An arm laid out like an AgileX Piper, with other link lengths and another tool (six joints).
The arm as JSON. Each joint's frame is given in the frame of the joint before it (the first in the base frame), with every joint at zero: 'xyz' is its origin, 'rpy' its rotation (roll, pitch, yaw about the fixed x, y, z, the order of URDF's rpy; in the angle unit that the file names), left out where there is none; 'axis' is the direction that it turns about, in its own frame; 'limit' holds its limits. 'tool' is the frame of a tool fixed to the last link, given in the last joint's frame.
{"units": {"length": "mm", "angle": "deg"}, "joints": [
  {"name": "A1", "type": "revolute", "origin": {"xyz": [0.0, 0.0, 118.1]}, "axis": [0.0, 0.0, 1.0], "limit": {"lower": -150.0, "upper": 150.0}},
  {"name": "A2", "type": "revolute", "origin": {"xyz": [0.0, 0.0, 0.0], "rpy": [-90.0, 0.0, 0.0]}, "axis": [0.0, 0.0, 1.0], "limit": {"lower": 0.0, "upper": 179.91}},
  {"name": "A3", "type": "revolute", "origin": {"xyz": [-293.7, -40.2, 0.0]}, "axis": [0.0, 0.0, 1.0], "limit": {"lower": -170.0, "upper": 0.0}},
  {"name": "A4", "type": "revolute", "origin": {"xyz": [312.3, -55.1, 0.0], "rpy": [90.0, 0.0, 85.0]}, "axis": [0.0, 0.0, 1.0], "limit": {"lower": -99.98, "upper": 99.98}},
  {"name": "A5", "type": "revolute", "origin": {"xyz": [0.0, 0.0, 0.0], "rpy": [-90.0, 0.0, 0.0]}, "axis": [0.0, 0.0, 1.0], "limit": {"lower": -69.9, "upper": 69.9}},
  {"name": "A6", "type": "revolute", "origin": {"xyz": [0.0, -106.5, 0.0], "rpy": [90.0, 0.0, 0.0]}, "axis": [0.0, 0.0, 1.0], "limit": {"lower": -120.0, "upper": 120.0}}
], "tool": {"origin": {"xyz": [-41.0, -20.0, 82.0], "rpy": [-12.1, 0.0, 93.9]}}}
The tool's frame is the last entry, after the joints.
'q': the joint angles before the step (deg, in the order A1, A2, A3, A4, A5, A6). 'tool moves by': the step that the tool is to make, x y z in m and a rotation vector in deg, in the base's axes. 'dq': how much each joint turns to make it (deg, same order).
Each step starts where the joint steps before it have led.
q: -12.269 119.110 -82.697 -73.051 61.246 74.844
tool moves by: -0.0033 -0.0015 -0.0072 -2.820 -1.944 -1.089
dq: 0.112 1.330 1.353 -4.338 0.883 6.350
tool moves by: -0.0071 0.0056 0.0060 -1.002 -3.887 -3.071
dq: 0.925 -0.271 0.215 -0.228 2.483 5.145
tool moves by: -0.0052 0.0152 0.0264 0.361 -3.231 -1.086
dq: 1.814 -3.470 0.222 2.196 1.924 0.356
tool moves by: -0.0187 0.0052 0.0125 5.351 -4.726 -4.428
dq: 0.113 -3.717 0.000 7.317 0.968 0.440
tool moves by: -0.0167 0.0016 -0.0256 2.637 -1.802 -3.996
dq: -0.229 0.398 2.759 2.325 0.001 5.295
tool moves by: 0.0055 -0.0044 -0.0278 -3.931 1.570 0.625
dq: 0.013 4.571 1.100 -5.914 -0.105 5.499
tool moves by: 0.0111 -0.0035 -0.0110 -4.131 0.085 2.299
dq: -0.004 3.160 0.004 -6.245 -0.348 4.125
